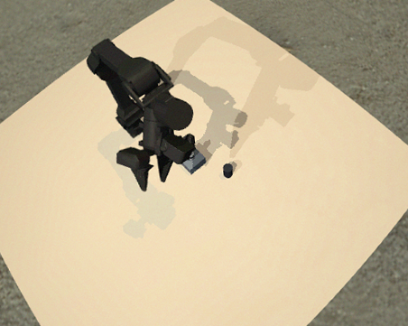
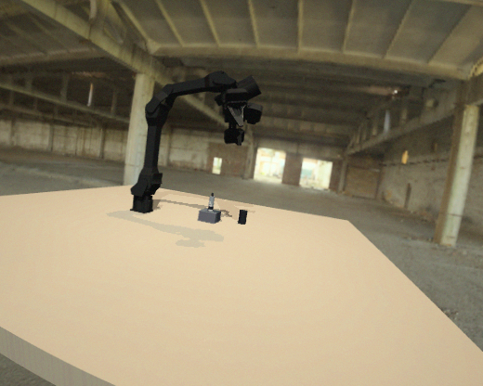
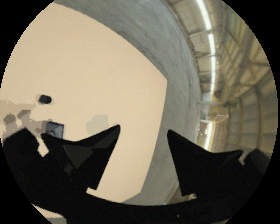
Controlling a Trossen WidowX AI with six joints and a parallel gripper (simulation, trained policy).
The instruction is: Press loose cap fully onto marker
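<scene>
Now: the black marker cap 27 cm below my gripper tip and 22 cm to the left of it. Round my gripper tip: grey holder block: 28 cm below, 17 cm to the left, 11 cm behind.
</scene>
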